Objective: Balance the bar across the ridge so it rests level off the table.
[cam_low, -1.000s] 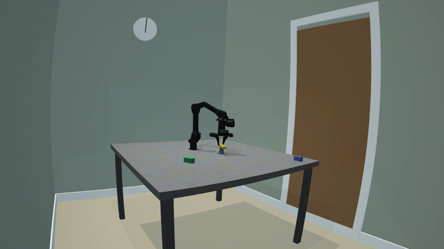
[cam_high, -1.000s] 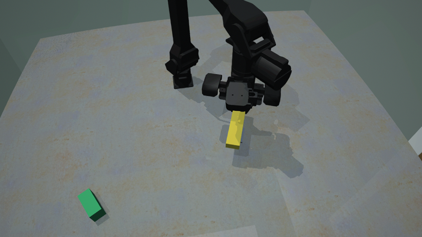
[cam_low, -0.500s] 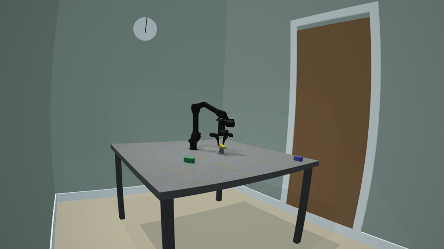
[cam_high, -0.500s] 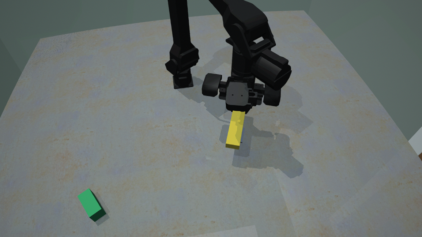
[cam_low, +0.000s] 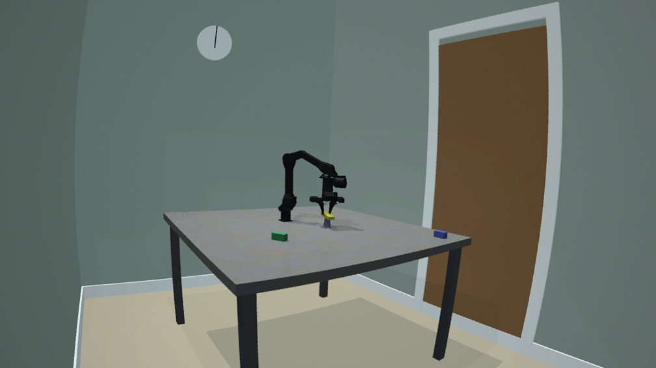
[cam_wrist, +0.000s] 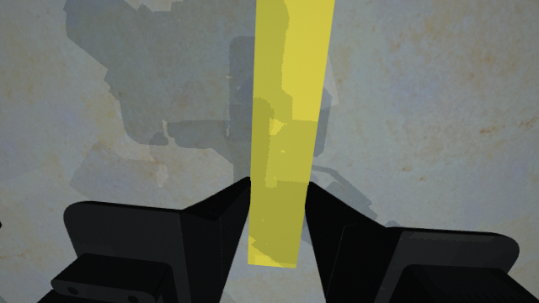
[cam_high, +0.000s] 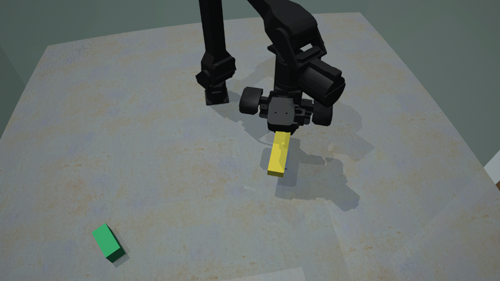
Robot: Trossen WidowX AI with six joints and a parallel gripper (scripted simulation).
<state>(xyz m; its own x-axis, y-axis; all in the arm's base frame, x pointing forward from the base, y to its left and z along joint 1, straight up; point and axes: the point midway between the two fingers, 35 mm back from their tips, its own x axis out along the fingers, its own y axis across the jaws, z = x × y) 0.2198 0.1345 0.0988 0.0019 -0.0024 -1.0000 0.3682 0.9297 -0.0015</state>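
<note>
My gripper tip is now 30 mm short of the yellow bar and 10 mm to the left of it. Also, from my gripper tip: blue block (520 mm ahead, 370 mm to the left, 50 mm below); green block (180 mm ahead, 390 mm to the right, 50 mm below).
</note>
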